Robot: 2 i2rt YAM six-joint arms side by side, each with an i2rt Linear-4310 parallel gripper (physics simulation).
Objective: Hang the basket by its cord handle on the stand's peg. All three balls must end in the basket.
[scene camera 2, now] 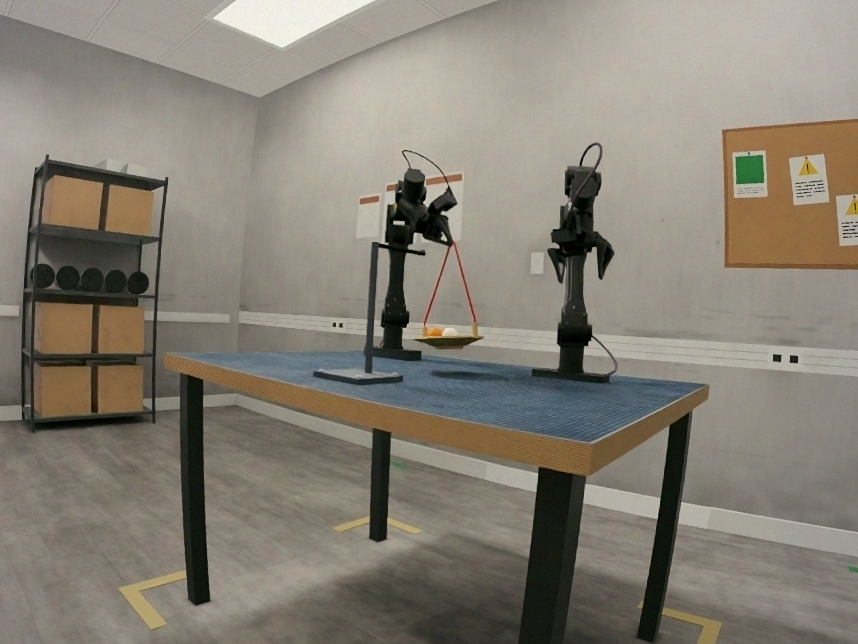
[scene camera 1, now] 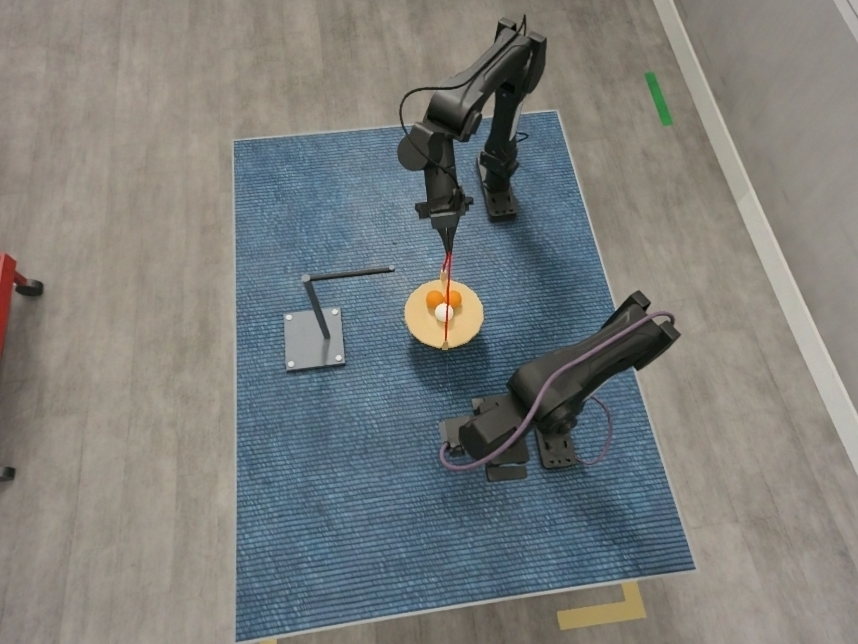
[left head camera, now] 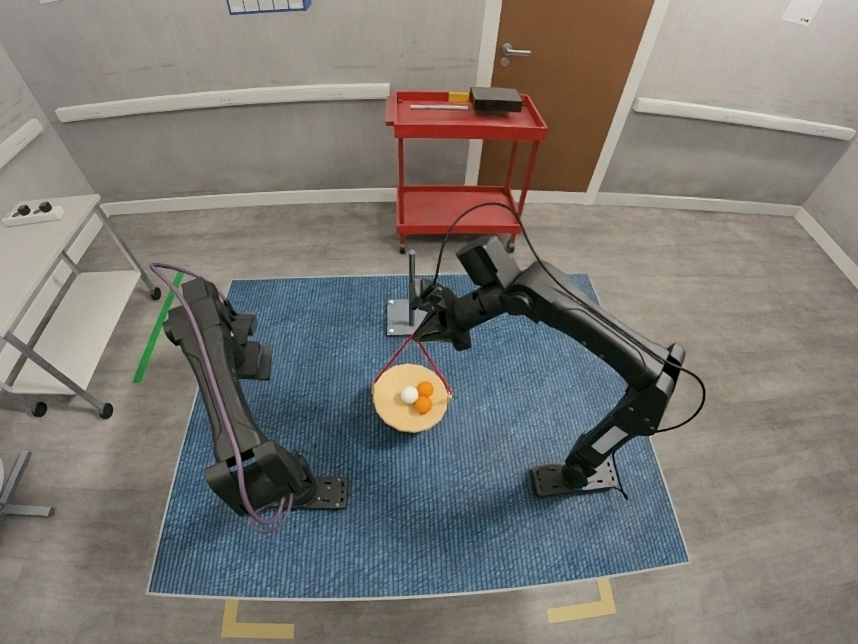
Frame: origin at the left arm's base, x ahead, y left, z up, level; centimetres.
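Seen in the pictures: left gripper, fingertip midpoint: [scene camera 2: 580,281] [left head camera: 244,373]; right gripper, fingertip midpoint: [scene camera 2: 452,244] [scene camera 1: 449,255] [left head camera: 413,339]; left arm's base, link origin: [scene camera 2: 570,375] [left head camera: 303,492]; right arm's base, link origin: [scene camera 2: 392,351] [scene camera 1: 496,184] [left head camera: 574,477].
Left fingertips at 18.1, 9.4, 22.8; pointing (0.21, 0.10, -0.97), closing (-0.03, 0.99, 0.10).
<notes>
Offsets run from my left fingertips to a thing's top centre, as dx, dy, dz. "spot": to the spot under its first point. Level surfaces: height alone.
The shallow tan basket {+2.2, -34.0, -10.5} [left head camera: 388,410] [scene camera 1: 422,324] [scene camera 2: 450,341] hangs level above the table from its red cord handle [left head camera: 396,361] [scene camera 1: 448,284] [scene camera 2: 435,291]. A white ball {+2.2, -33.7, -12.0} [left head camera: 409,395] [scene camera 1: 444,313] [scene camera 2: 449,332] and two orange balls {-0.2, -36.9, -12.4} [left head camera: 423,404] {+3.8, -37.4, -12.4} [scene camera 1: 433,299] lie in it. My right gripper [left head camera: 417,336] [scene camera 1: 449,250] [scene camera 2: 451,241] is shut on the top of the cord. The cord top is apart from the peg {spot: +20.1, -34.5, +5.7} [scene camera 1: 353,273] [scene camera 2: 408,250], beyond its free end. The stand [left head camera: 397,318] [scene camera 1: 304,353] [scene camera 2: 371,311] is upright. My left gripper [scene camera 2: 580,277] is open and empty, pointing down, away from the basket.
The blue-topped table {dz -23.5} [left head camera: 311,554] [scene camera 1: 332,540] [scene camera 2: 485,402] carries both arms and the stand. In the left head camera, a red cart [left head camera: 460,131] stands behind the table and a white side table [left head camera: 41,242] at the left. A shelf rack [scene camera 2: 158,277] stands far left in scene camera 2.
</notes>
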